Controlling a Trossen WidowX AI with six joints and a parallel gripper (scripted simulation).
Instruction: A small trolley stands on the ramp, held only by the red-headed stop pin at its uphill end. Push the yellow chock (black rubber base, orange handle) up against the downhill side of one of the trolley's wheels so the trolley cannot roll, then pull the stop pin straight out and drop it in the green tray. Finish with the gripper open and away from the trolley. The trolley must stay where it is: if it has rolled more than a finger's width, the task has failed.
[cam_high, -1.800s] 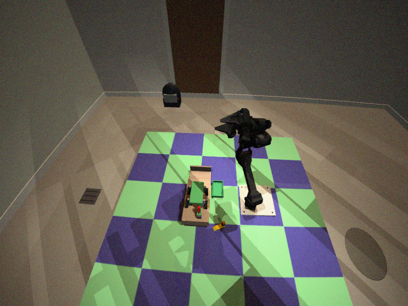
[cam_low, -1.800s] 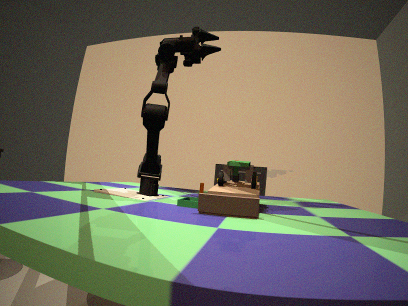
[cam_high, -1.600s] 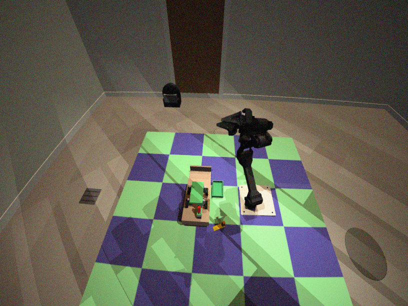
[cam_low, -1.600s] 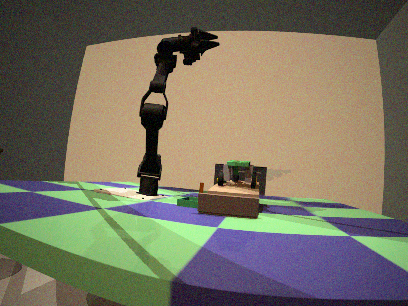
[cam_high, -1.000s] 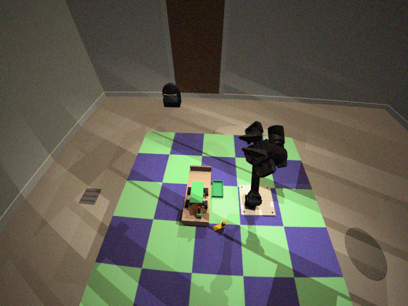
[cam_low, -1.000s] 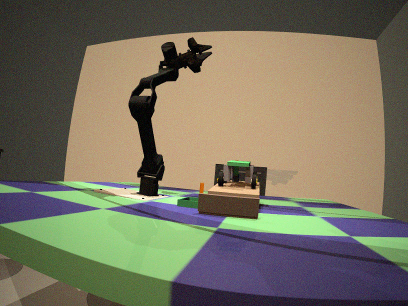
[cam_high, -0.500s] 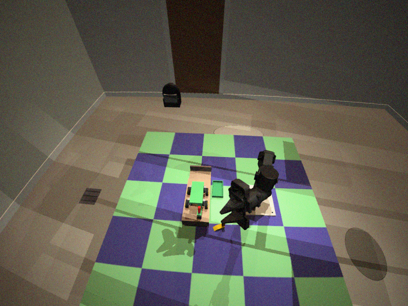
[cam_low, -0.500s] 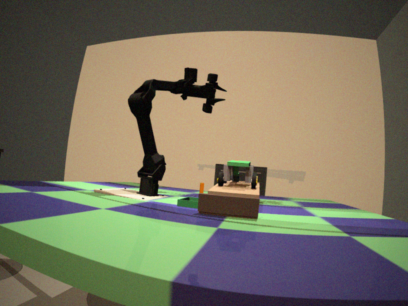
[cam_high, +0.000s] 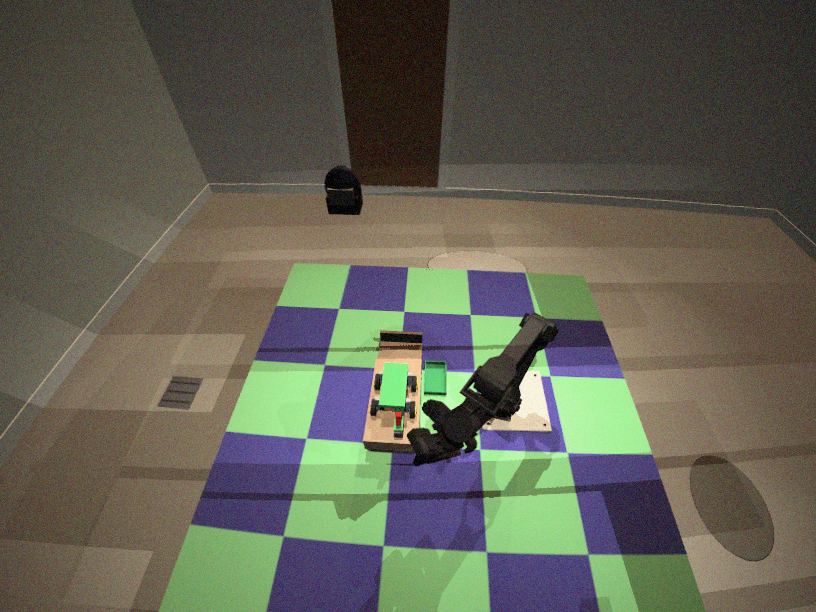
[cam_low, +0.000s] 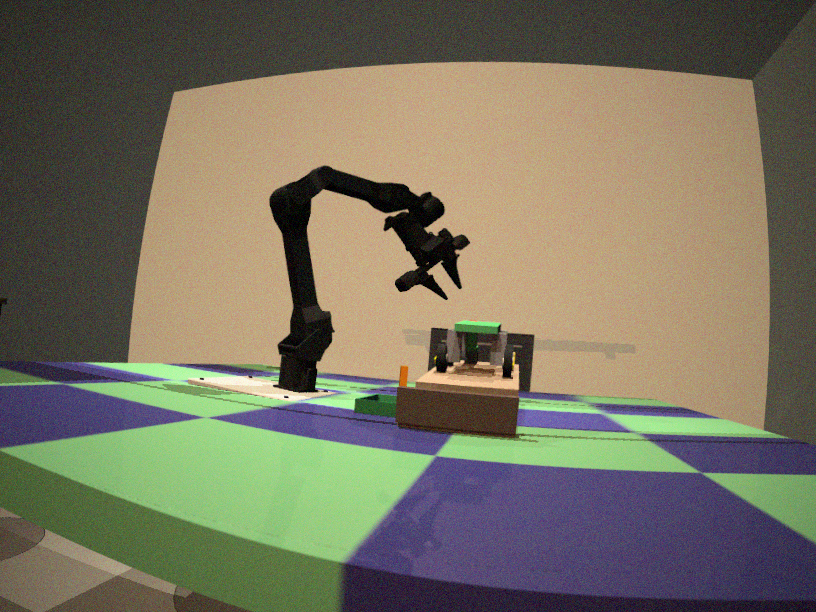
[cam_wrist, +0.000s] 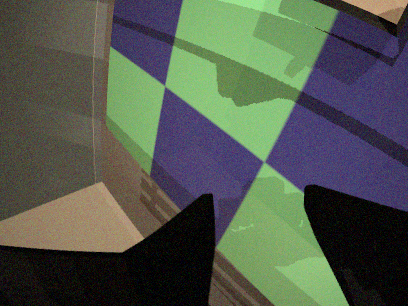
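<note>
My gripper tip is now 21 cm above the yellow chock, 10 cm to the left of it and 4 cm past it. The rest, counted from my gripper tip: green tray: 34 cm to the right, 24 cm below, 3 cm ahead; then red-headed stop pin: 11 cm to the right, 10 cm below, 9 cm ahead; then trolley: 21 cm to the right, 13 cm ahead, 12 cm below.
</note>
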